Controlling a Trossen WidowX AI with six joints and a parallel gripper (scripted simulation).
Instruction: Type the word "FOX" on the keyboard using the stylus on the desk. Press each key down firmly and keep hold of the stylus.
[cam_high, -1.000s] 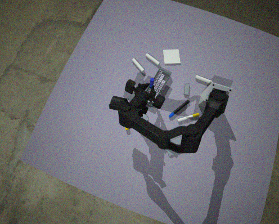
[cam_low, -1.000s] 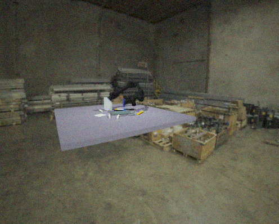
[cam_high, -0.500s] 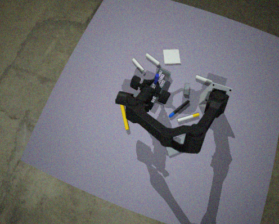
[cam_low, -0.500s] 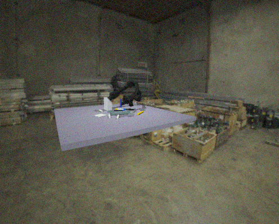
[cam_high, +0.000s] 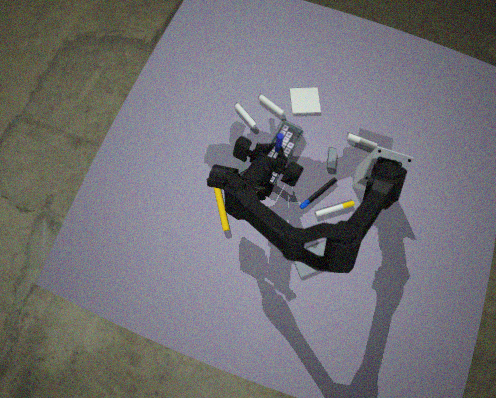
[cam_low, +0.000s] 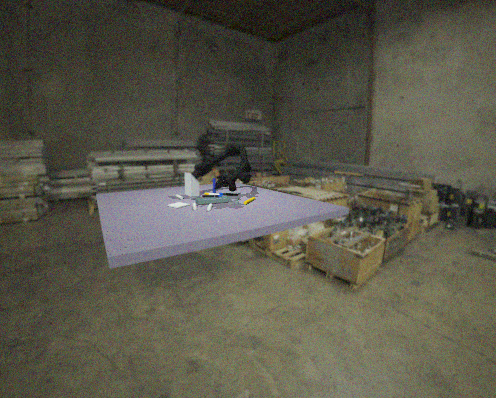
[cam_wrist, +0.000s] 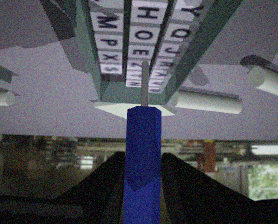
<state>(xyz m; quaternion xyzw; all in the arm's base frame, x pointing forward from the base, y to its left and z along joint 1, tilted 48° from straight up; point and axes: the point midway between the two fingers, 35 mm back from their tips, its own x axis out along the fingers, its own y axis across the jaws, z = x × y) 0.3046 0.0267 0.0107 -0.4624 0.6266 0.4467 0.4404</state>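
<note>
Right now my gripper tip is 1 cm above the blue stylus. Round my gripper tip: x key: 7 cm below, 3 cm behind, 2 cm to the right; o key: 7 cm below; stylus tip: 5 cm below.
</note>
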